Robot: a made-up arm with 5 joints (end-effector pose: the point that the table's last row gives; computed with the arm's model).
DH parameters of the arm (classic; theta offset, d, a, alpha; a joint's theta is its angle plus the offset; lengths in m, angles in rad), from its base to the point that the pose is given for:
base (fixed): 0.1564 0 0.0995 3.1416
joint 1: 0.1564 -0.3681 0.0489 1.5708
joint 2: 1.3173 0 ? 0
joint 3: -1.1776 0 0.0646 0
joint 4: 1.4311 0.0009 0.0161 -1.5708
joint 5: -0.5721 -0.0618 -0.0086 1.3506
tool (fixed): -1.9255 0.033 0 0
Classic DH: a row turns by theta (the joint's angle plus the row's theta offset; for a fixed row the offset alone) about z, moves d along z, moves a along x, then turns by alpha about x.
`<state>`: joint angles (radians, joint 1 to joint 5).
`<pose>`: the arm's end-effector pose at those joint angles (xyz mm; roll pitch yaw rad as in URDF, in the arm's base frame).
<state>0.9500 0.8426 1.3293 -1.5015 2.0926</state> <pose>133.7 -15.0 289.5 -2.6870 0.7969 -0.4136</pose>
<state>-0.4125 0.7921 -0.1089 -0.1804 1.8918</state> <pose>223.2 89.0 296.7 -2.6031 0.5695 0.8904</pose>
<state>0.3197 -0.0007 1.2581 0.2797 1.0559</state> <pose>133.7 39.0 296.3 -1.0665 1.1371 0.6348</pose>
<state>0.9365 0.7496 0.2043 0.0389 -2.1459</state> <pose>145.2 -102.2 302.0 0.4620 1.1050 -1.7600</pose>
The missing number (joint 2, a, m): -0.0487
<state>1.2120 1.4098 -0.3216 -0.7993 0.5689</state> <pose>187.3 -127.8 304.2 -1.5053 -0.0729 -1.0063</pose>
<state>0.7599 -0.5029 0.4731 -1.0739 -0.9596</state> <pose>158.8 -50.9 452.6 0.9196 -1.1564 -1.7609</pose>
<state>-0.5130 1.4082 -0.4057 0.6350 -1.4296</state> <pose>218.2 59.7 273.9 -1.1642 1.1575 -1.1078</pose>
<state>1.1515 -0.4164 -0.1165 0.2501 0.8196</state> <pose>184.6 -94.0 431.2 -1.9206 -0.5592 -0.8103</pose>
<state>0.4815 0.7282 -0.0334 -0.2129 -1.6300</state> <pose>233.1 -83.2 342.5 0.4515 0.4772 -0.9502</pose>
